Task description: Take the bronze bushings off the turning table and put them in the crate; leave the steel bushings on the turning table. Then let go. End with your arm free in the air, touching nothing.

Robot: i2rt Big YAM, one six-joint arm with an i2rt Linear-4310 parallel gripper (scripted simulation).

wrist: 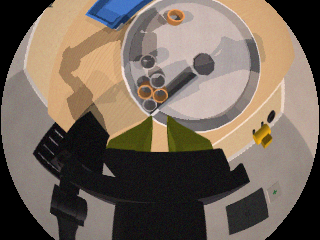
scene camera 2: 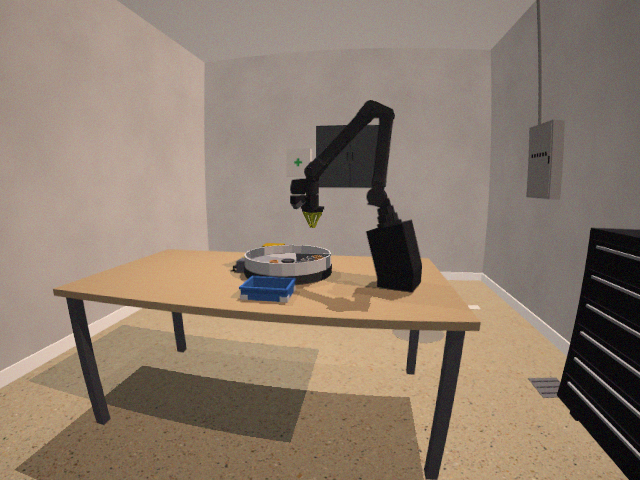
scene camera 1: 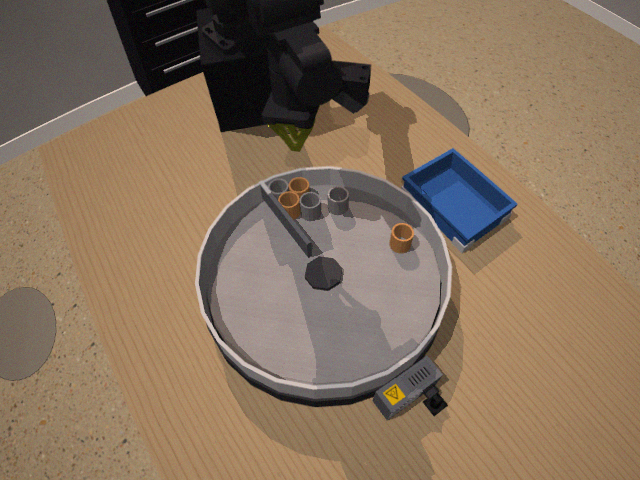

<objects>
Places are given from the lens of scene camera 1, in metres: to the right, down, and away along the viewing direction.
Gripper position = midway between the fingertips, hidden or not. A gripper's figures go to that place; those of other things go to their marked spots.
gripper (scene camera 1: 297, 146): -0.04, -0.15, 0.69
grey turning table (scene camera 1: 355, 308): 0.06, 0.11, 0.72
blue crate (scene camera 1: 463, 194): 0.30, -0.10, 0.92
The marked spots on the blue crate and the grey turning table are 0.38 m apart.
</objects>
